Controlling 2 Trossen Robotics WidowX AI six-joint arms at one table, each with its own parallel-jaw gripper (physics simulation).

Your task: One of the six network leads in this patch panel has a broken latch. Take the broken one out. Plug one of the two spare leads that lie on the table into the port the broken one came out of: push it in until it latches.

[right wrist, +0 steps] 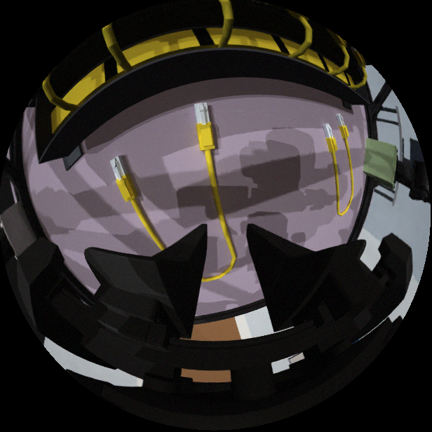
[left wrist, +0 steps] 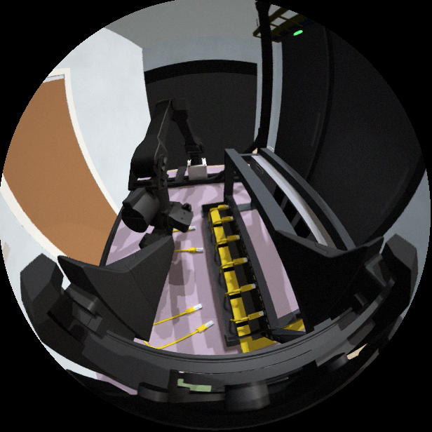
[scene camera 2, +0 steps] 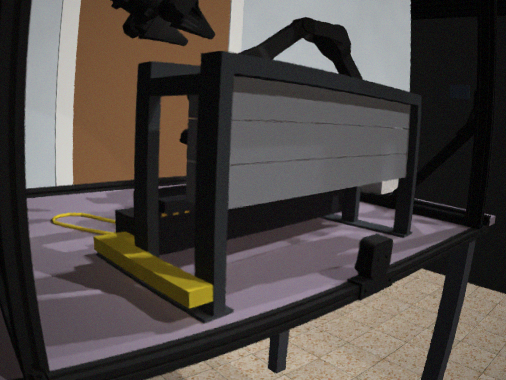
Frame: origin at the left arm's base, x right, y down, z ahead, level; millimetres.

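Seen in the pictures: left gripper, fingertip midpoint: (scene camera 2: 199, 40).
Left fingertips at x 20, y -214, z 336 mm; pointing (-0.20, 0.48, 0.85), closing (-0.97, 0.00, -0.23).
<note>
Offsets run from my left fingertips to a thing's top centre. "spot": to the spot under its first point.
The patch panel (scene camera 2: 280, 215) (left wrist: 218, 280) (right wrist: 225, 62) holds a row of yellow leads. A yellow lead (right wrist: 212, 172) lies on the table in front of it, and another plug (right wrist: 126, 187) lies to its left. A looped yellow lead (right wrist: 352, 172) with two plugs lies further right; two plugs (left wrist: 197, 307) (left wrist: 209, 326) show low in the left wrist view. My left gripper (scene camera 2: 199, 39) (left wrist: 224, 239) is open and empty, high above the table. My right gripper (right wrist: 226, 229) is partly open and empty above the table, in front of the panel. Latch details are too small to tell.
A dark rack frame {spot: dx +269, dy +148, dz -57 mm} (scene camera 2: 217, 150) (left wrist: 255, 195) with grey panels (scene camera 2: 320, 135) stands over the panel. A yellow bar {spot: dx +218, dy +278, dz -110 mm} (scene camera 2: 150, 270) lies at its near foot. A green block (right wrist: 381, 162) stands at the right wrist view's right edge. The right arm (left wrist: 150, 145) bends over the table.
</note>
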